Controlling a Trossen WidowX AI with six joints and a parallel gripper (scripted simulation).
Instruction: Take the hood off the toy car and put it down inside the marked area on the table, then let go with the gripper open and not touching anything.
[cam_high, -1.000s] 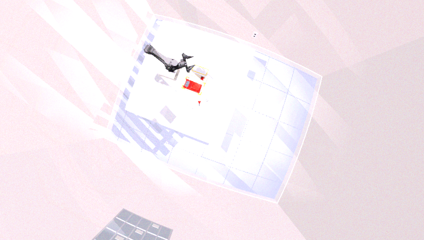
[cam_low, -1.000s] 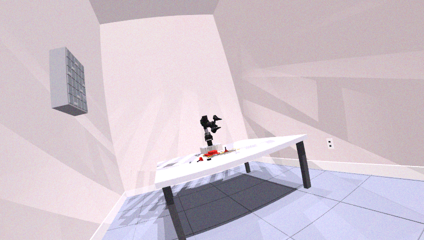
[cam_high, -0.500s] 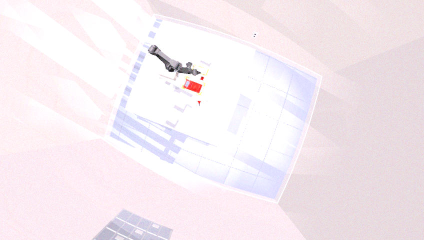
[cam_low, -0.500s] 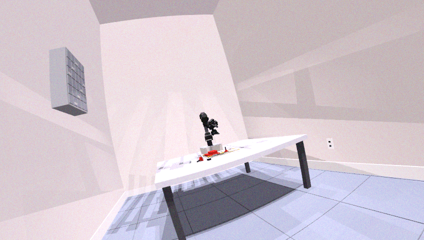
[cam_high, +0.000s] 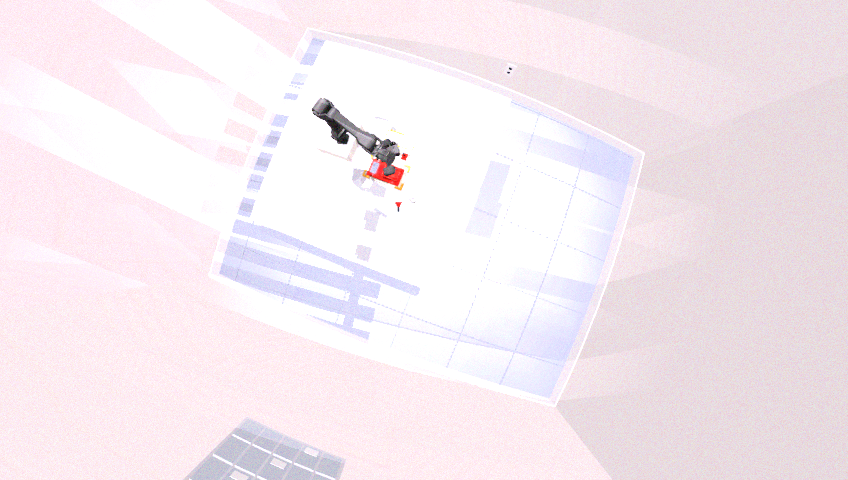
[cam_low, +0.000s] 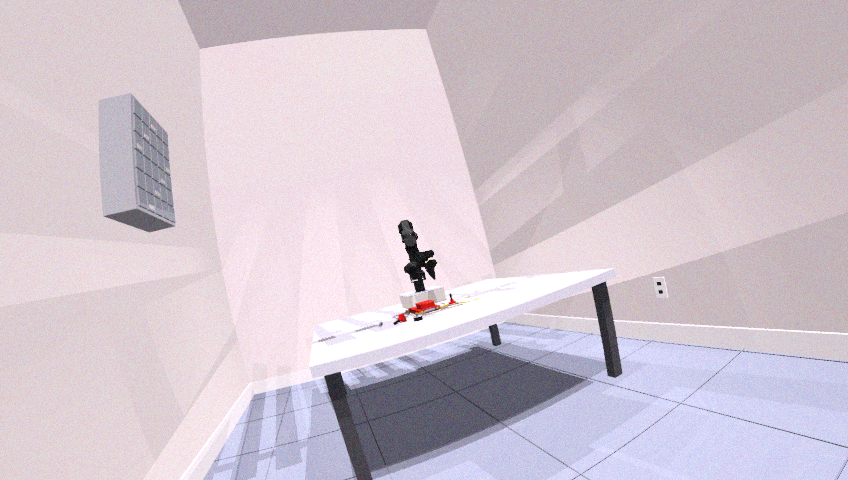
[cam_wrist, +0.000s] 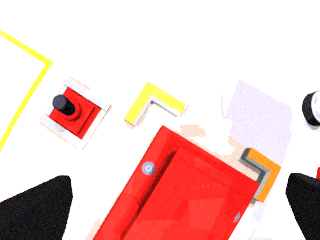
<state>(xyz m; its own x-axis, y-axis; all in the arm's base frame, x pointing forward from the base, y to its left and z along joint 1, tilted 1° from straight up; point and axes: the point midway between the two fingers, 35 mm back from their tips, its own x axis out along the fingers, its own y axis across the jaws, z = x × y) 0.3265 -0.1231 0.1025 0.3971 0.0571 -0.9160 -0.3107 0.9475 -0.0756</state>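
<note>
Now: gripper tip 11 cm above the red hood, 3 cm to the left of it and 3 cm past it. Round my gripper tip: tiny round piece (16 cm to the right, 14 cm below, 12 cm ahead).
</note>
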